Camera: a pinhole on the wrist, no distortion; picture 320 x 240 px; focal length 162.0 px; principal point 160.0 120.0 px. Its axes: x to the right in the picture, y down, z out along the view. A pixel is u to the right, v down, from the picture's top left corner.
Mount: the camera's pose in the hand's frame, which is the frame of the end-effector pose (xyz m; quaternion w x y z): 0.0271 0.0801 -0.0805 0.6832 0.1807 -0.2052 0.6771
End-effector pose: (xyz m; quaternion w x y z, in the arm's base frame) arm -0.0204 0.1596 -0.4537 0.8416 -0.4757 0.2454 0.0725
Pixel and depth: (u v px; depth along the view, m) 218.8 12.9 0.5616
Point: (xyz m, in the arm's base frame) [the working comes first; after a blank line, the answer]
In the camera's frame: 0.2038 -0.3713 0.5616

0.5024 0.5231 -0.3791
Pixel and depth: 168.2 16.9 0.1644
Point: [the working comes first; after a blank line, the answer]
In the camera's frame: 0.0083 -0.1046 0.1644

0.1123 0.2010 -0.4850
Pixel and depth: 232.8 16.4 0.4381
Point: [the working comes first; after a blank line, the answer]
In the camera's frame: 0.1969 -0.2802 0.4381

0.3672 0.4720 -0.4313
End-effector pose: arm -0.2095 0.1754 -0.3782 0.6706 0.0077 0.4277 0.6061
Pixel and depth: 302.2 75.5 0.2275
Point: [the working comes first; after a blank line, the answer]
In the camera's frame: 0.1997 -0.0625 0.2275

-0.1940 0.3880 -0.2162
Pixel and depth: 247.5 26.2 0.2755
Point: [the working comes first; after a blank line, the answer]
In the camera's frame: 0.1488 -0.1595 0.2755

-0.1370 0.4561 -0.2962
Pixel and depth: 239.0 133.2 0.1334
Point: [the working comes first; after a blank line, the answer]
In the camera's frame: 0.0651 0.0109 0.1334

-0.2246 0.2361 -0.3076
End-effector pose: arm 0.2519 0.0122 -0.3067 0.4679 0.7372 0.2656 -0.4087
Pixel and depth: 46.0 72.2 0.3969
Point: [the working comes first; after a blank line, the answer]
In the camera's frame: -0.2793 -0.1171 0.3969

-0.0049 0.0649 -0.6176
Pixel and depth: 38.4 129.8 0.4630
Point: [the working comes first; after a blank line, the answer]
In the camera's frame: -0.3475 0.0280 0.4630

-0.1577 0.0871 -0.5385
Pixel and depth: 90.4 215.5 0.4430
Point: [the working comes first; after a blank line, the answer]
In the camera's frame: -0.1903 0.2612 0.4430

-0.1854 -0.0304 -0.2837
